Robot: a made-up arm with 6 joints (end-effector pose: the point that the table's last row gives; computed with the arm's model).
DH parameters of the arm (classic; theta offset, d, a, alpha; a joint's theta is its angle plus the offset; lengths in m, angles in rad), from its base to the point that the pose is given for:
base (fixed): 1.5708 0.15 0 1.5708
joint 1: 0 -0.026 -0.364 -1.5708
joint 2: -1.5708 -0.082 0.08 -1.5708
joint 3: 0 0.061 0.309 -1.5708
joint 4: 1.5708 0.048 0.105 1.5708
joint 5: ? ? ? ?
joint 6: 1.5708 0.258 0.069 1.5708
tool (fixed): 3.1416 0.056 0 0
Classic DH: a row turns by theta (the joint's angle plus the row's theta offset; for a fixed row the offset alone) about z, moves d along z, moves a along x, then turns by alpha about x.
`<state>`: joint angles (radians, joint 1 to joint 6).
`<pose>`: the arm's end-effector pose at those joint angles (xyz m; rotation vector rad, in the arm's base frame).
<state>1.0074 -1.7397 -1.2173 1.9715 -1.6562 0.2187</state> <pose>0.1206 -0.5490 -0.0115 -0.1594 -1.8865 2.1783</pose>
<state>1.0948 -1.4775 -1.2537 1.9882 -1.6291 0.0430</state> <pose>0.1190 -0.5093 -0.0058 -0.4863 -2.0006 2.1768</pose>
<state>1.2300 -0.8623 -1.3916 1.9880 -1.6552 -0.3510</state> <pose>0.0350 -0.4519 0.0247 1.2628 2.1354 -1.7288</pose>
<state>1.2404 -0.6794 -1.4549 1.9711 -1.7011 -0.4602</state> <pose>-0.0046 -0.4475 0.0313 1.4001 2.0922 -1.4867</pose>
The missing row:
joint 5: -1.5708 -0.05 0.107 -1.5708
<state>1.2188 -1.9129 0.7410 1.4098 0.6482 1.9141</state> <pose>0.0775 0.0748 -0.2333 -1.6449 1.1151 -1.1155</pose>
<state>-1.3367 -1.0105 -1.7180 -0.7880 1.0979 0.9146</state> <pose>-0.1006 0.1986 0.9271 -1.0396 -1.1587 1.6800</pose>
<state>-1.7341 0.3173 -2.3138 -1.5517 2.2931 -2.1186</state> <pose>0.0301 0.4327 0.3286 1.7731 -1.6254 0.3219</pose>
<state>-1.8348 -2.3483 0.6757 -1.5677 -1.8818 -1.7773</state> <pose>-0.1881 0.0914 0.7916 -0.8811 -0.1086 -2.7615</pose>
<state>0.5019 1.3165 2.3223 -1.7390 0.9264 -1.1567</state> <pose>-0.2561 -0.4845 -0.7030 -0.0500 -1.7076 -0.5820</pose>
